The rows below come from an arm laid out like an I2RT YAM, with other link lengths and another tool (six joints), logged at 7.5 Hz.
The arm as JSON. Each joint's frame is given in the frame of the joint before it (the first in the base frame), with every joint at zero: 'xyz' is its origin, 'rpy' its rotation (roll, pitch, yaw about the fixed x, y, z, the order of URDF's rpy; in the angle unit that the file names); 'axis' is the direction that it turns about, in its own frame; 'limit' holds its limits. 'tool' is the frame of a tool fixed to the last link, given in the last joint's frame.
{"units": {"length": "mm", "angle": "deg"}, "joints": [
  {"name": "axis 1", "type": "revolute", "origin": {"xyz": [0.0, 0.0, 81.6], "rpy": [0.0, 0.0, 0.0]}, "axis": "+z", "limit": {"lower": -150.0, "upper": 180.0}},
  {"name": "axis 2", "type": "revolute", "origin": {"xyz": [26.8, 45.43, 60.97], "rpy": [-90.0, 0.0, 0.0]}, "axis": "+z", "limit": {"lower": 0.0, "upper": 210.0}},
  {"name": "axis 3", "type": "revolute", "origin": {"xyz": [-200.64, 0.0, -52.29], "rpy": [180.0, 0.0, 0.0]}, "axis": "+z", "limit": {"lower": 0.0, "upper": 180.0}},
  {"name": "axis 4", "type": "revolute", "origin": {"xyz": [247.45, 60.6, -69.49], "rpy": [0.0, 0.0, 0.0]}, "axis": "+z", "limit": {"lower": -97.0, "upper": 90.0}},
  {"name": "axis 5", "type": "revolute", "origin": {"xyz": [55.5, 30.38, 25.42], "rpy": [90.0, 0.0, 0.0]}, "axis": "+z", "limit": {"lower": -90.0, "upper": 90.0}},
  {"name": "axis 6", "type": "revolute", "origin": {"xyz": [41.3, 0.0, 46.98], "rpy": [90.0, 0.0, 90.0]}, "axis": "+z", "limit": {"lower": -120.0, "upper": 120.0}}
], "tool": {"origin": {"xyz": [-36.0, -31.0, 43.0], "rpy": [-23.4, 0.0, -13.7]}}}
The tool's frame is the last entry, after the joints.
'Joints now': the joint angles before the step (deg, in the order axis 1, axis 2, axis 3, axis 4, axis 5, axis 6). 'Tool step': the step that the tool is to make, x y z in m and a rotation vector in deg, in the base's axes. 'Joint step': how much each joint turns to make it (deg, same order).
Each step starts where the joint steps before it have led.
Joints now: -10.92, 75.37, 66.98, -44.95, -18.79, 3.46
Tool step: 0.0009, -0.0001, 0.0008, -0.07, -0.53, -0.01
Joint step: 0.01, 0.01, 0.00, 0.56, -0.01, 0.04
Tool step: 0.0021, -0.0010, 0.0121, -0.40, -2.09, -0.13
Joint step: -0.10, -0.06, 1.93, 0.14, 0.02, 0.03
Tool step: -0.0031, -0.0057, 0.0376, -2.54, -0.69, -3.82
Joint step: -0.02, 0.00, 8.70, -7.12, 4.26, 1.45
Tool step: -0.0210, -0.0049, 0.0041, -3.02, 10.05, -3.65
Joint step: -0.18, 0.13, 5.61, -14.78, 6.00, -0.10
